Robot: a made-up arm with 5 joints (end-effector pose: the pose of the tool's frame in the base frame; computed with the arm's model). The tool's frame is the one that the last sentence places. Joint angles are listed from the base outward.
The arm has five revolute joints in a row. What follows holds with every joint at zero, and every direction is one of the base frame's. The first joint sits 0.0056 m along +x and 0.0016 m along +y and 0.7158 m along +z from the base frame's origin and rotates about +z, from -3.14 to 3.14 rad. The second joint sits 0.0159 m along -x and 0.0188 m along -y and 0.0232 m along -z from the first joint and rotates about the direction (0, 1, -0.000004), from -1.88 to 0.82 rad. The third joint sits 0.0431 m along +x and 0.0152 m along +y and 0.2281 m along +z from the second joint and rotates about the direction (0, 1, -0.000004), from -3.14 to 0.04 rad. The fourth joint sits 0.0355 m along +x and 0.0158 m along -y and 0.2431 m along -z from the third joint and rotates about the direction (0, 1, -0.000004), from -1.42 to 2.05 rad. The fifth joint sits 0.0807 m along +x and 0.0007 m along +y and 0.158 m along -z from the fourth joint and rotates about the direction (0, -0.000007, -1), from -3.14 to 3.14 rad. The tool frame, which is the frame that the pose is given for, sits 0.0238 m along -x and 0.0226 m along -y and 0.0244 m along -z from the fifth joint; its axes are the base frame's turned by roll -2.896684, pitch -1.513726 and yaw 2.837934 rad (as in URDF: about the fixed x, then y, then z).
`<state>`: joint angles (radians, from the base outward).
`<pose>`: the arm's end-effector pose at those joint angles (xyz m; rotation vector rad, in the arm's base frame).
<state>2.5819 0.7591 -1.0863 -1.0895 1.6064</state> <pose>-0.3987 0.2479 0.6399 1.3785 -0.5849 -0.3679</pose>
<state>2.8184 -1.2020 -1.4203 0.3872 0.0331</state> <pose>0.0320 0.0355 1.2004 -2.8826 0.4471 1.1052</pose>
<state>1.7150 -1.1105 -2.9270 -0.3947 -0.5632</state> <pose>0.1430 -0.5933 0.9373 0.1830 0.5818 1.5974</pose>
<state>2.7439 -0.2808 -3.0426 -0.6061 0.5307</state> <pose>0.2741 -0.0828 1.2505 -1.1767 -0.5770 2.7345</pose>
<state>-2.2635 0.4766 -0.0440 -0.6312 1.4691</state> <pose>-0.0869 -0.1140 0.4721 1.8984 -0.4607 1.6727</pose>
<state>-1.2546 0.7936 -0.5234 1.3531 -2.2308</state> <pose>-0.0299 0.0340 0.4747 1.8415 -1.3567 -0.8015</pose>
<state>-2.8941 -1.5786 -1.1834 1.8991 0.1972</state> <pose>0.0105 0.0402 0.8945 2.8145 0.1870 0.9913</pose>
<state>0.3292 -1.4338 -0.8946 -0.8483 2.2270</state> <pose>-0.1574 -0.0393 1.1389 -1.8897 0.4958 1.9452</pose>
